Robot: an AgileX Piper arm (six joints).
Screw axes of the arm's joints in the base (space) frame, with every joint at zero. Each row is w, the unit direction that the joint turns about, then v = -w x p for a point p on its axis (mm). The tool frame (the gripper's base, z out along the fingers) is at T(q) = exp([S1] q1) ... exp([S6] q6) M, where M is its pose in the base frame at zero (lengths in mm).
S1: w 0 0 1 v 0 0 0
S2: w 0 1 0 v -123 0 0
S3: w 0 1 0 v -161.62 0 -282.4
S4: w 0.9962 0 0.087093 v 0 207.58 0
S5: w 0 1 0 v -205.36 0 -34.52
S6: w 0.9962 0 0.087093 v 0 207.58 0
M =
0.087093 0 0.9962 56.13
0 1 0 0
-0.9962 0 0.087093 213.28
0 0 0 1
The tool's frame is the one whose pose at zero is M.
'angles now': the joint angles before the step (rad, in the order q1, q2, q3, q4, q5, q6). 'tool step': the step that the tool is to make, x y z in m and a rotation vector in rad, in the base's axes. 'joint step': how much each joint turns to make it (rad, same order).
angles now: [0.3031 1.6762 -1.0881 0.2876 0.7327 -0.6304]
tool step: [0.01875 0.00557 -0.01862 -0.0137 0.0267 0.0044]
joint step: [0.0001 0.0975 -0.0550 -0.0012 -0.0120 -0.0073]
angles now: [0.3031 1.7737 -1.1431 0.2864 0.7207 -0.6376]
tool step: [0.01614 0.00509 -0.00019 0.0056 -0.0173 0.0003]
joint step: [0.0000 0.0500 -0.0691 0.0001 0.0010 0.0000]
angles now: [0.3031 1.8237 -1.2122 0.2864 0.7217 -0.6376]
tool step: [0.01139 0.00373 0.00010 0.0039 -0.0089 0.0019]
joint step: [0.0000 0.0361 -0.0529 0.0000 0.0075 0.0000]
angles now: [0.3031 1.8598 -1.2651 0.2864 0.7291 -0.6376]
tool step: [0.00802 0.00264 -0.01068 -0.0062 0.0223 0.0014]
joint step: [0.0001 0.0478 -0.0300 -0.0001 0.0055 0.0000]
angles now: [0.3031 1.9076 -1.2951 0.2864 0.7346 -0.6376]
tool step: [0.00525 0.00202 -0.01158 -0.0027 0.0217 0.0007]
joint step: [0.0000 0.0404 -0.0158 0.0067 -0.0023 -0.0050]
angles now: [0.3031 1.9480 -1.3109 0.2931 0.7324 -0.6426]
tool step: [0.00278 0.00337 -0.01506 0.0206 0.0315 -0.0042]
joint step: [0.0001 0.0419 -0.0020 0.0453 -0.0115 -0.0248]
